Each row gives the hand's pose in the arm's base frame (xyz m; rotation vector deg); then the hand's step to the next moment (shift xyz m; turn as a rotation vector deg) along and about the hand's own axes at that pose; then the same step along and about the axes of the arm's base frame.
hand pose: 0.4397 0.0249 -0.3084 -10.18 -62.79 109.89
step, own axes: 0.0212 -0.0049 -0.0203 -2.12 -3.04 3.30
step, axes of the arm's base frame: 0.0008 0.0296 -0.0024 1.49 -3.01 3.65
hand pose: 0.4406 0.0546 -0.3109 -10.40 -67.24 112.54
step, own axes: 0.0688 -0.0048 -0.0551 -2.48 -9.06 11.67
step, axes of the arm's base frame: -0.0148 0.0866 -0.0082 1.03 -7.49 12.93
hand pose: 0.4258 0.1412 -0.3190 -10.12 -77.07 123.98
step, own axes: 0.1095 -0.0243 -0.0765 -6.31 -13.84 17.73
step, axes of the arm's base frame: -0.0498 0.1262 0.0041 3.69 -12.72 19.24
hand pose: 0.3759 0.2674 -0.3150 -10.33 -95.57 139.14
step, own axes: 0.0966 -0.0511 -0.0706 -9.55 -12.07 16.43
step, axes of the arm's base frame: -0.0751 0.1037 0.0230 6.97 -12.88 17.10
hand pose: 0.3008 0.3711 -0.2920 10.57 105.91 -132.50
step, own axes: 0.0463 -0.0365 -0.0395 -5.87 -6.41 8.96
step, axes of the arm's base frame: -0.0535 0.0436 0.0166 4.48 -7.02 9.30
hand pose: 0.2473 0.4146 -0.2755 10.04 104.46 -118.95
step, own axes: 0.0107 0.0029 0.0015 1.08 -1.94 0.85
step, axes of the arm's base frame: -0.0086 -0.0038 -0.0060 -1.56 -0.86 1.58
